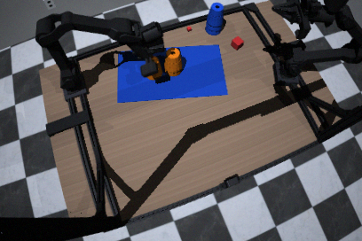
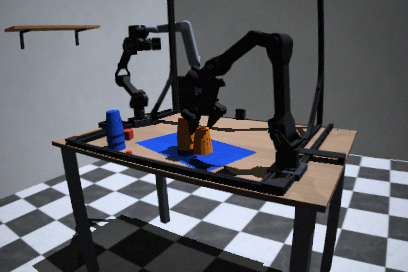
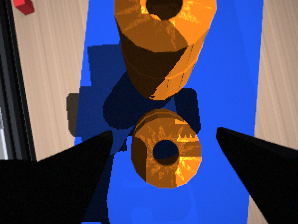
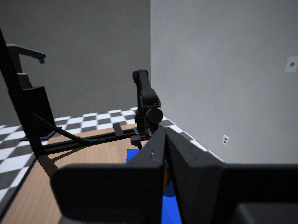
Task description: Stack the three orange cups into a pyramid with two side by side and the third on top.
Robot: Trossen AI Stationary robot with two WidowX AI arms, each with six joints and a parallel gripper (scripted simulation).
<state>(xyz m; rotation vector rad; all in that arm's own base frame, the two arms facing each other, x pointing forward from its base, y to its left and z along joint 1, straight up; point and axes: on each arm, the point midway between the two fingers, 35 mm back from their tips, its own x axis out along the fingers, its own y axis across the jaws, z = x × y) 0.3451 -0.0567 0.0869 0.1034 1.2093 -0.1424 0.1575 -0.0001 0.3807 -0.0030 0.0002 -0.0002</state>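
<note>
Right now my left hand is 7 cm to the left of the mat and 11 cm above it. The rest, counted from my left hand: small red cube (22 cm ahead, 17 cm to the right, 10 cm below).
The mat lies 42 cm below my right hand, 35 cm to the left of it and 3 cm ahead of it. Also, from my right hand: small red cube 41 cm below, 26 cm ahead, 25 cm to the left.
</note>
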